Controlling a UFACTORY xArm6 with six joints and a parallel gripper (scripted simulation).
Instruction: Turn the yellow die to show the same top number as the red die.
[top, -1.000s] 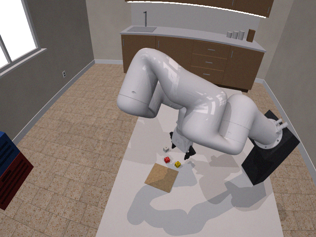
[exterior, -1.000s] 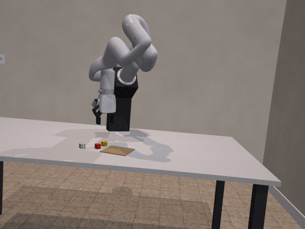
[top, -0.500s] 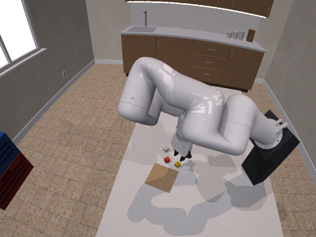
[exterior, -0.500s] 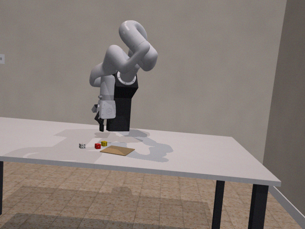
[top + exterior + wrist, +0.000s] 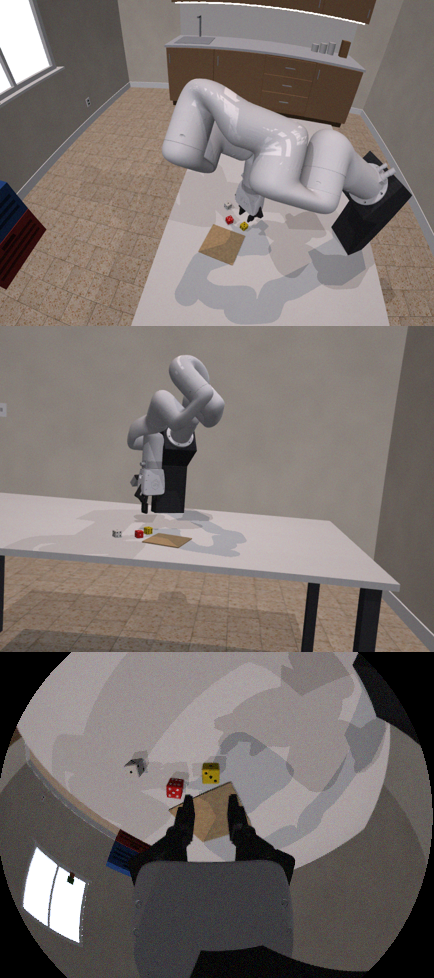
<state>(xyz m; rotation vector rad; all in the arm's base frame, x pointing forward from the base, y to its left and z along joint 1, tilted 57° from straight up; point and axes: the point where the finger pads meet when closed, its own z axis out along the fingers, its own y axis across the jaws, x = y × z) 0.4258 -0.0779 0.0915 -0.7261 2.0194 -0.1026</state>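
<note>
Now: the yellow die 90 mm below my hand. The rest, counted from my hand: red die: 90 mm below, 60 mm ahead, 20 mm to the right; then mat: 100 mm below, 90 mm to the left, 70 mm ahead; then white die: 100 mm to the right, 90 mm below, 80 mm ahead.
</note>
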